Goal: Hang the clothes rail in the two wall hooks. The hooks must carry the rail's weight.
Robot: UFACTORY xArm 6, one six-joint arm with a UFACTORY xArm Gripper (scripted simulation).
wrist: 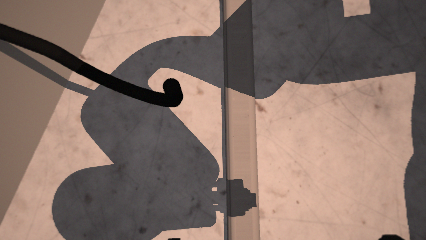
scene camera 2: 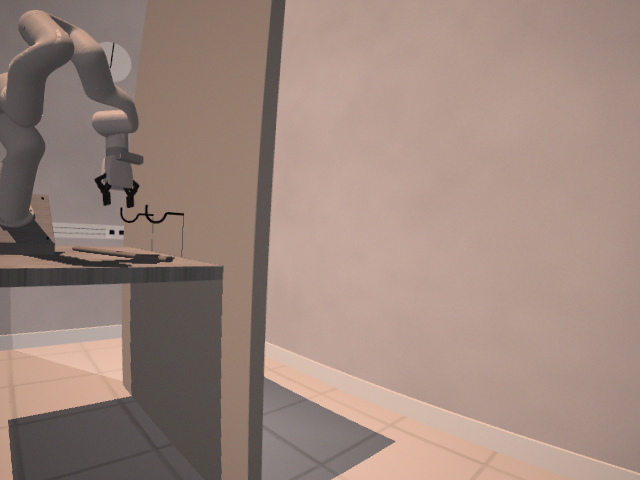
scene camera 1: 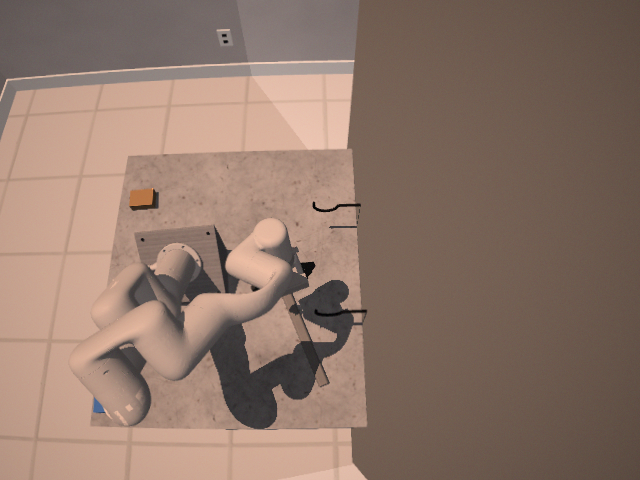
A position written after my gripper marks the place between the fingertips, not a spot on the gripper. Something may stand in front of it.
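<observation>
Clothes rail (scene camera 1: 290, 303) in sight. My gripper (scene camera 2: 119, 206) visible.
</observation>
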